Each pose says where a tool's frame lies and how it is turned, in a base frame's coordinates. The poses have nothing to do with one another.
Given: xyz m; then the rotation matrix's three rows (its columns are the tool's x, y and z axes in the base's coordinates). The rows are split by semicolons.
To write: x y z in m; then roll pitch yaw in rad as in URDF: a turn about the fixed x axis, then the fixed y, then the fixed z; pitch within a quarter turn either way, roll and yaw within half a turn. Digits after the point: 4 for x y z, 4 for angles.
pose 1, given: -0.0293, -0.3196, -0.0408; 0.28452, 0.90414, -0.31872; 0.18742, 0.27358, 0.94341; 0.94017, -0.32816, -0.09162
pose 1, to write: -0.0293, -0.3196, -0.0408, -1.8431, -1.2231, 0.5825
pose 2, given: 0.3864, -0.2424, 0.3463; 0.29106, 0.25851, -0.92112; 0.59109, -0.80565, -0.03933; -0.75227, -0.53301, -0.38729
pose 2, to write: 0.3864, -0.2424, 0.3463, -2.1992, 0.8515, 1.1132
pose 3, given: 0.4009, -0.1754, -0.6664; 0.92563, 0.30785, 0.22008; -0.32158, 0.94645, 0.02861; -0.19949, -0.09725, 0.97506
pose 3, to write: 0.4009, -0.1754, -0.6664, -0.0994, 0.2008, -0.3344
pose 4, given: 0.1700, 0.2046, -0.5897; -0.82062, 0.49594, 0.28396; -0.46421, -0.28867, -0.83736; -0.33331, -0.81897, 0.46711
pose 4, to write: 0.1700, 0.2046, -0.5897, -1.0525, 0.3398, -2.6268
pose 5, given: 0.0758, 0.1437, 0.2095; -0.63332, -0.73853, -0.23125; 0.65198, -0.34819, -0.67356; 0.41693, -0.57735, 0.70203
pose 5, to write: 0.0758, 0.1437, 0.2095, -0.6883, -0.4301, 2.3417
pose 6, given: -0.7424, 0.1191, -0.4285; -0.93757, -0.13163, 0.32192; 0.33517, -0.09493, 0.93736; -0.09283, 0.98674, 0.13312
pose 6, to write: -0.7424, 0.1191, -0.4285, 1.4367, 0.0930, 2.7983
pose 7, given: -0.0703, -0.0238, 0.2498; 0.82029, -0.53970, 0.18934; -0.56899, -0.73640, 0.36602; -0.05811, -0.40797, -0.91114
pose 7, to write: -0.0703, -0.0238, 0.2498, -2.7206, 0.0581, -0.6064
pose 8, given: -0.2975, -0.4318, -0.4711; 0.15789, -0.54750, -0.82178; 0.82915, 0.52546, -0.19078; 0.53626, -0.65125, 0.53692
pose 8, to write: -0.2975, -0.4318, -0.4711, -0.8813, -0.5660, 1.3826
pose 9, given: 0.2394, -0.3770, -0.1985; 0.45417, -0.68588, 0.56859; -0.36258, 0.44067, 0.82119; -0.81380, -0.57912, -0.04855
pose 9, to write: 0.2394, -0.3770, -0.1985, -1.6544, 0.9507, -0.6737
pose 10, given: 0.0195, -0.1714, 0.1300; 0.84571, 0.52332, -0.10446; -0.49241, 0.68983, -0.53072; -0.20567, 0.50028, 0.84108
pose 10, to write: 0.0195, -0.1714, 0.1300, 0.5366, 0.2072, -0.5273
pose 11, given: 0.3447, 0.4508, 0.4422; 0.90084, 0.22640, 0.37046; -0.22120, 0.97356, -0.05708; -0.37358, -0.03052, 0.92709
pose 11, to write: 0.3447, 0.4508, 0.4422, -0.0329, 0.3829, -0.2408
